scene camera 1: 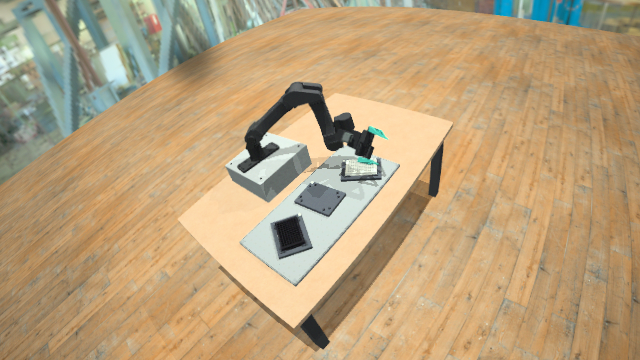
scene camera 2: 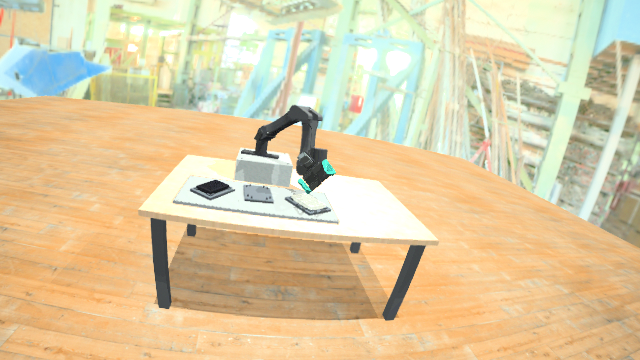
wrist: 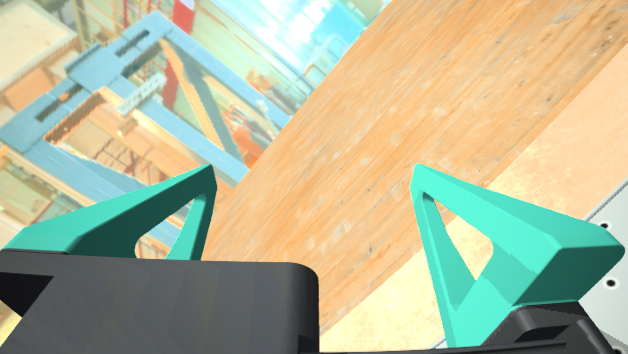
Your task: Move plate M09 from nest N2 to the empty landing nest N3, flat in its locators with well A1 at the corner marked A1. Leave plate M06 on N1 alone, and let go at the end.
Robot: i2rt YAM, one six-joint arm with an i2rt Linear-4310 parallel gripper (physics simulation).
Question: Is the gripper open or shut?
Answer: Open.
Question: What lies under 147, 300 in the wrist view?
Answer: The gripper.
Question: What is the gripper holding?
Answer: Nothing.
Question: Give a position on a dark nest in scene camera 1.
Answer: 317, 197
